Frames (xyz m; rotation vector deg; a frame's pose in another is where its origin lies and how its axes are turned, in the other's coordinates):
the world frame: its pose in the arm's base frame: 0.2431 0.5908 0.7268 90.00 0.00 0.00
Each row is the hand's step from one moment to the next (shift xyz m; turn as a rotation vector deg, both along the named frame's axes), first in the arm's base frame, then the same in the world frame.
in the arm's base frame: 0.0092 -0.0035 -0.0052 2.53 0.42 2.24
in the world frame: 0.0092 -0.0052 0.0035 2.53 2.24 -0.42
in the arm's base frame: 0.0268 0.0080 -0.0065 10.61 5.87 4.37
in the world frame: 0.0268 -0.0065 -0.0080 10.61 4.37 -5.87
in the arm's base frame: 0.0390 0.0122 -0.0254 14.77 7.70 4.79
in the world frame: 0.0390 -0.0254 -0.0122 14.77 4.79 -7.70
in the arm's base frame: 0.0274 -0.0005 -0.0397 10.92 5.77 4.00
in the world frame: 0.0274 -0.0397 0.0005 10.92 4.00 -5.77
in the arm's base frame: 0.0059 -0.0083 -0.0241 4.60 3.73 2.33
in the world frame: 0.0059 -0.0241 0.0083 4.60 2.33 -3.73
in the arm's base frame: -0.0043 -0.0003 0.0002 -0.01 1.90 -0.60
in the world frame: -0.0043 0.0002 0.0003 -0.01 -0.60 -1.90
